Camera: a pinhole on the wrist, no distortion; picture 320 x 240 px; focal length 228.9 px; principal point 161.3 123.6 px. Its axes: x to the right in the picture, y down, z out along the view. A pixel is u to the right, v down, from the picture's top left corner.
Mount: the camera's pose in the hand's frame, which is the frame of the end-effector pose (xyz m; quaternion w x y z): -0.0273 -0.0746 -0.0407 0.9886 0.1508 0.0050 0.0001
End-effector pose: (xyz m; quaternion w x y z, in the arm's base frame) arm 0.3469 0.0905 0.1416 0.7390 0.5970 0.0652 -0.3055
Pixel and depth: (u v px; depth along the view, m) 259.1 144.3 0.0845
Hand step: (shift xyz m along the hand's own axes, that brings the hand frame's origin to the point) 0.0096 -0.0924 0.0419
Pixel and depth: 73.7 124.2 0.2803
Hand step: -0.1318 -0.1576 0.2281
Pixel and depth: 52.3 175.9 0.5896
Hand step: -0.3020 -0.1223 0.5650
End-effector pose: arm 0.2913 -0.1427 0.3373 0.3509 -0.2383 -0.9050 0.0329
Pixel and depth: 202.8 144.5 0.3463
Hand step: 0.0390 -0.1476 0.2986
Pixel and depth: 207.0 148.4 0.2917
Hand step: 0.0339 -0.1313 0.2466
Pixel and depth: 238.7 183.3 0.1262
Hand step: 0.0167 -0.0807 0.0891
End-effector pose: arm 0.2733 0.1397 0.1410 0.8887 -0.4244 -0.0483 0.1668
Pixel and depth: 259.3 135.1 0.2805
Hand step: 0.0956 -0.1446 0.2300
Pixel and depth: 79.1 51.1 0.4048
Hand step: -0.1688 -0.3179 0.3089
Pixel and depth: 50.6 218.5 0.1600
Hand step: -0.1030 -0.0591 0.1326
